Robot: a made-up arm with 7 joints.
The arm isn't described. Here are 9 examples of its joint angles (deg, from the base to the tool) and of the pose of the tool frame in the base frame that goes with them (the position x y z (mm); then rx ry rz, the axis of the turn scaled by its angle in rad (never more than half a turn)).
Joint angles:
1: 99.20 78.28 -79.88 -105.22 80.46 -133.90 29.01
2: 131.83 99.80 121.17 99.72 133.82 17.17 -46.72
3: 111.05 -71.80 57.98 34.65 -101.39 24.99 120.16
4: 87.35 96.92 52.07 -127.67 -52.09 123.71 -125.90
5: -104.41 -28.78 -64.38 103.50 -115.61 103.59 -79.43
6: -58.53 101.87 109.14 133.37 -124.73 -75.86 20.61
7: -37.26 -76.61 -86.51 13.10 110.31 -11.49 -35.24
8: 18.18 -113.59 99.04 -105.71 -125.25 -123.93 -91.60
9: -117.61 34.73 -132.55 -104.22 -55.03 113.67 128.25
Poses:
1: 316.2 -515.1 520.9 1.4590 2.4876 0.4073
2: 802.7 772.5 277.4 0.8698 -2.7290 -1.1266
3: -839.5 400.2 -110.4 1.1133 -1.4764 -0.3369
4: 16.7 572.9 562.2 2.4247 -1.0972 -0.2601
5: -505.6 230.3 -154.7 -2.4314 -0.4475 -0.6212
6: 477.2 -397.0 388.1 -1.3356 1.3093 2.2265
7: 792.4 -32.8 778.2 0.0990 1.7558 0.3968
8: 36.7 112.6 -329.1 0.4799 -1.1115 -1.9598
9: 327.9 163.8 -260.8 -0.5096 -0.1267 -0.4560
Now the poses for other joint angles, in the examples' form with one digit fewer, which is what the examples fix.
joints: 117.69 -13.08 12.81 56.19 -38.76 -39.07 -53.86
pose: -138 306 -330 1.851 -1.135 -1.537
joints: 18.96 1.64 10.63 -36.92 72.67 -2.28 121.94
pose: 534 -475 625 0.177 0.825 -0.609
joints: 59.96 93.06 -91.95 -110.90 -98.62 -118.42 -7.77
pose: 185 170 342 0.731 -1.716 -0.637
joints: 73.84 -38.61 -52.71 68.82 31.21 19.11 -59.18
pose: -211 -810 411 -0.632 -0.347 0.971
